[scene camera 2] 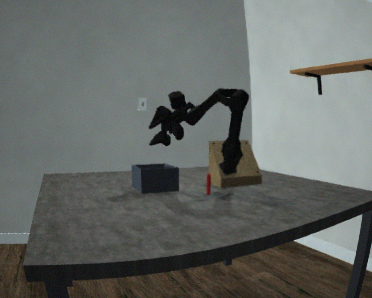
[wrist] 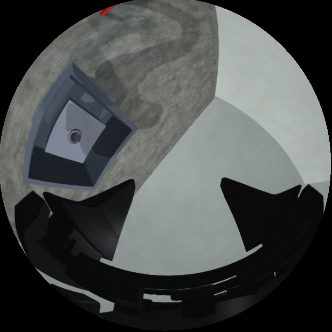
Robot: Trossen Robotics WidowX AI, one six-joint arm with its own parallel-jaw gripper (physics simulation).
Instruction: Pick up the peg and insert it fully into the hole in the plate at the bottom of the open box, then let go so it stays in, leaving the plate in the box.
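Places are measured from the arm's base along level axes (x ahead, y left, z up), in metres.
Pixels of known places: gripper, fingertip midpoint: (scene camera 2: 149,136); arm's base at its link origin: (scene camera 2: 228,168).
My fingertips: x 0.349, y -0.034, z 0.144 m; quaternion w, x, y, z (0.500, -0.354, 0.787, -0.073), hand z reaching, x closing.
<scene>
Ahead of a thing's pixels: the offset from my fingertips to its top centre. Level surfaces: height alone.
The red peg {0.185 m back, 0.148 m left, 0.143 m down} (scene camera 2: 208,184) (wrist: 107,10) stands upright on the table, to the right of the box in the scene view; part of it shows at the top edge of the wrist view. The open blue-grey box {0.036 m back, 0.053 m right, 0.126 m down} (scene camera 2: 159,179) (wrist: 113,163) stands on the table. The light plate (wrist: 61,137) lies at its bottom, with a round hole (wrist: 75,136) near its middle. My gripper (scene camera 2: 155,134) (wrist: 179,183) is open and empty, high above the box in the scene view, apart from the peg.
A tan slanted block (scene camera 2: 245,167) stands behind the peg, beside the arm's base. The grey table {0.223 m down} (scene camera 2: 125,230) has its front edge towards the scene camera. A wooden shelf (scene camera 2: 332,67) is on the right wall.
</scene>
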